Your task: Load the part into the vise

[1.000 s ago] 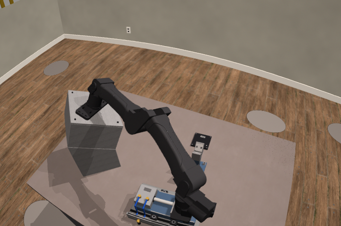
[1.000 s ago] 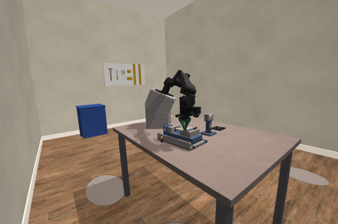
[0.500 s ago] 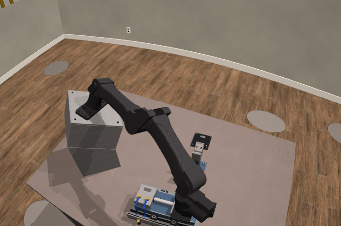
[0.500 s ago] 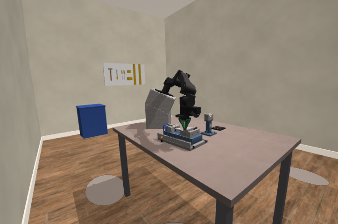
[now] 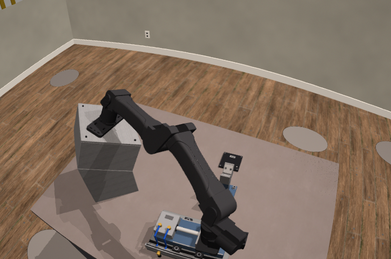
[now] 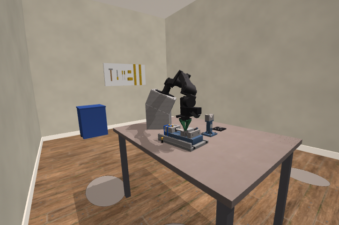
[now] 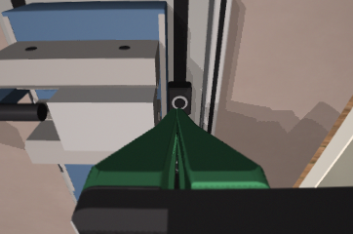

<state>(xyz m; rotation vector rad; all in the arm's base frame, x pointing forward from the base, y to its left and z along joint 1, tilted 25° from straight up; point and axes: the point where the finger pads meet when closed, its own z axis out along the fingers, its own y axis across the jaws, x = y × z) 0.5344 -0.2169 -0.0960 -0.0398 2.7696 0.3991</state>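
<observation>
Right now my hand is 10 mm past the part, 40 mm to the right of it and 30 mm above it. Also, from my hand: work stop rod (20 mm behind, 110 mm to the left, 30 mm below); air cylinder (180 mm behind, 50 mm to the left, 40 mm below); piston rod (100 mm behind, 60 mm to the left, 40 mm below).
</observation>
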